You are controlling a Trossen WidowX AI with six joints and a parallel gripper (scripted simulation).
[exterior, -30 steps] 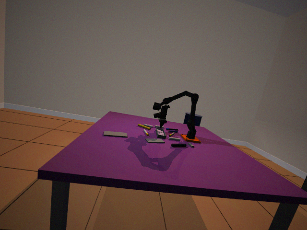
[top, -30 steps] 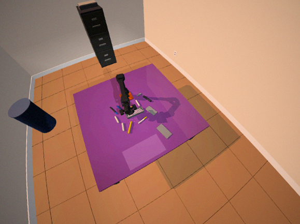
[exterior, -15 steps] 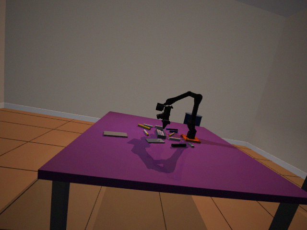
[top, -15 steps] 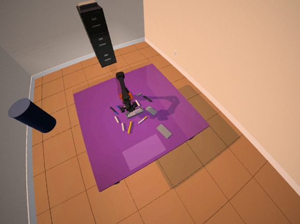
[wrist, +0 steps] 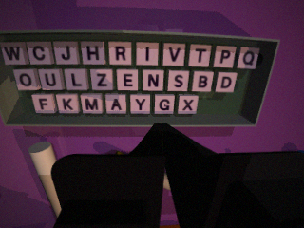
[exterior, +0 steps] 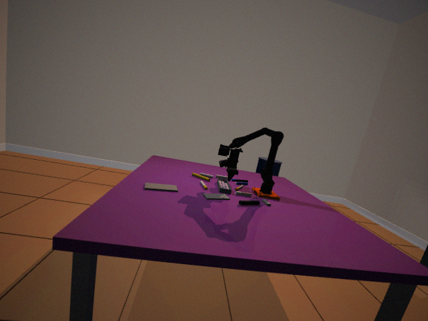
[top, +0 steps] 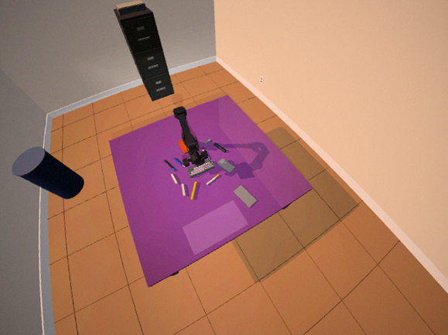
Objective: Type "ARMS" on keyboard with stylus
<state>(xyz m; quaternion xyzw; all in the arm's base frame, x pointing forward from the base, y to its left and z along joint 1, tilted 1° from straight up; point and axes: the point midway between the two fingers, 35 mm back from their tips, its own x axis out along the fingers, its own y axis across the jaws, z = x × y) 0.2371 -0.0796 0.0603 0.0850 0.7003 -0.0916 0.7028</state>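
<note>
My gripper tip is 11 cm past the blue stylus, 8 cm to the left of it and 3 cm above it. Round my gripper tip: black stick: 3 cm behind, 26 cm to the left, 3 cm below; blue-capped pen: 14 cm behind, 16 cm to the right, 3 cm below.
</note>
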